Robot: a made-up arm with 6 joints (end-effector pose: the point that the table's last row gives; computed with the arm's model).
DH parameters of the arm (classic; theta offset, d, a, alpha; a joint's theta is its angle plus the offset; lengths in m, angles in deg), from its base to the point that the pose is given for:
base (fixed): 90 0.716 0.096 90
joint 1: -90 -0.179 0.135 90
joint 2: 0 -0.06 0.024 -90
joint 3: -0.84 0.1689 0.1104 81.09
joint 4: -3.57 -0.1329 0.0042 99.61
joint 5: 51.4 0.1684 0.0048 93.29
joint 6: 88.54 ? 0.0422 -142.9
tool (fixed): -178.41 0.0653 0 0
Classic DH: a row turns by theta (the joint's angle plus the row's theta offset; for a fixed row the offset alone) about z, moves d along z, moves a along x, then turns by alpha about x.
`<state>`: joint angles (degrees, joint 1 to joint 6).
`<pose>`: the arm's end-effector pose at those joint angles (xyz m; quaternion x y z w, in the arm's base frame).
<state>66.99 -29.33 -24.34 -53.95 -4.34 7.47</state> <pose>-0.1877 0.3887 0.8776 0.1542 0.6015 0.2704 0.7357</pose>
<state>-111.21 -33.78 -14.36 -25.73 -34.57 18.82</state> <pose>-0.2254 -0.1677 0.5565 -0.6256 0.1096 -0.5987 0.4880</pose>
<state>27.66 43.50 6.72 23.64 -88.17 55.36</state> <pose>-0.1134 0.3826 0.5999 0.7813 -0.0166 0.3176 0.5370</pose>
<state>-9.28 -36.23 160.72 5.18 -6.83 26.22</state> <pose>-0.1229 0.0136 0.7371 0.9452 0.1850 -0.2487 0.1023</pose>
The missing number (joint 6, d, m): 0.0893
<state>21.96 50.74 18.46 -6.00 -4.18 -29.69</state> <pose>-0.1710 0.4173 0.5874 0.2466 -0.5721 0.1322 0.7709</pose>
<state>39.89 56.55 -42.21 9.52 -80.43 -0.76</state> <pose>-0.0545 0.3703 0.5610 0.5338 -0.5392 0.0151 0.6512</pose>
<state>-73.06 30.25 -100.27 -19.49 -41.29 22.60</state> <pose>-0.0890 -0.2031 0.6064 -0.7667 -0.4074 -0.2843 0.4066</pose>
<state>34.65 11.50 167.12 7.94 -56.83 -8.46</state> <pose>-0.2674 0.0493 0.6387 -0.7679 -0.0008 0.0373 0.6395</pose>
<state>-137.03 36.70 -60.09 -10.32 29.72 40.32</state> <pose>-0.0580 -0.1846 0.9264 0.7700 0.5715 0.0508 0.2790</pose>
